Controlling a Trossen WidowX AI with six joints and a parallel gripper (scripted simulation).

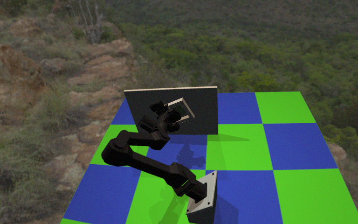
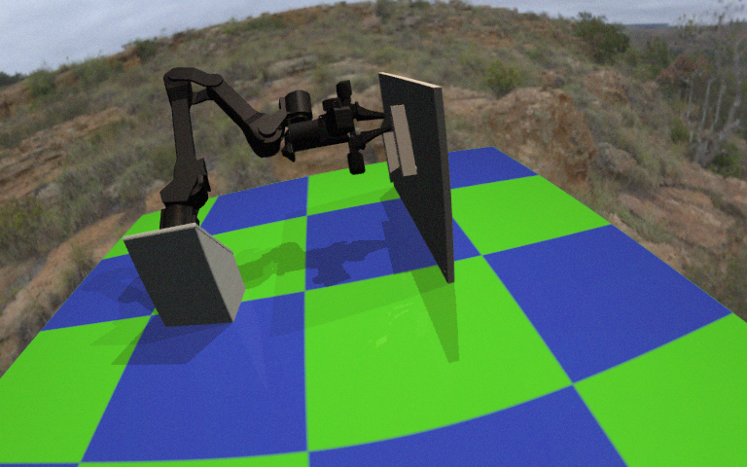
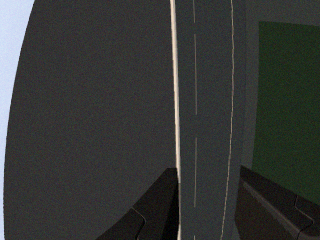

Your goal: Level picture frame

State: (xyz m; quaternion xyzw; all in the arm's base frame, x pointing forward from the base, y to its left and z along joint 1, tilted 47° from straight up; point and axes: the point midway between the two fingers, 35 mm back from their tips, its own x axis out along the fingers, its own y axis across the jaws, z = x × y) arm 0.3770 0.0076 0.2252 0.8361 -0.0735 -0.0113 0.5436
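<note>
Right now the picture frame is 2 cm to the right of my gripper tip and 5 cm below it. Round my gripper tip: wall panel: 2 cm ahead, 1 cm to the right, 7 cm below.
</note>
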